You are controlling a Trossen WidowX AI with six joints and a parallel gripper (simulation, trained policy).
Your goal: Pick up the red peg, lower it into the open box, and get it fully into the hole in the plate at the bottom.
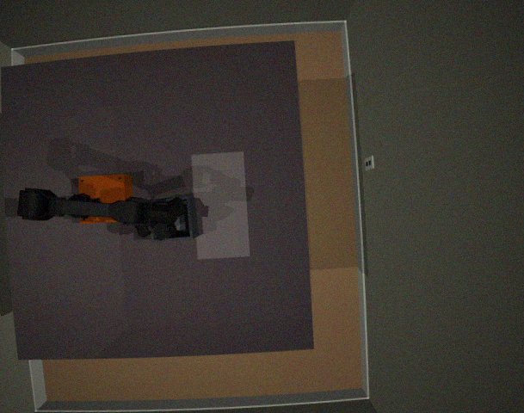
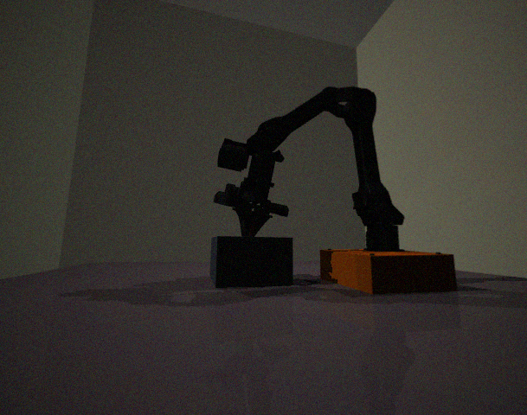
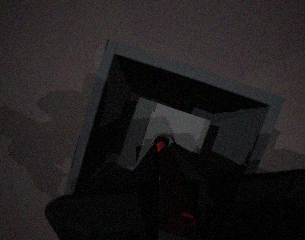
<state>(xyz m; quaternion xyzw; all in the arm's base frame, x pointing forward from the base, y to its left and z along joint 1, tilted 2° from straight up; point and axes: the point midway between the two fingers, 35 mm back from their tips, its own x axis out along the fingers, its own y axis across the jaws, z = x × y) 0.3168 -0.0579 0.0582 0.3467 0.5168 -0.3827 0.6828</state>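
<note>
My gripper tip is 1 cm to the right of the red peg, 1 cm below it and 1 cm past it. Also, from my gripper tip: pale plate (5 cm below); dark box (7 cm below).
</note>
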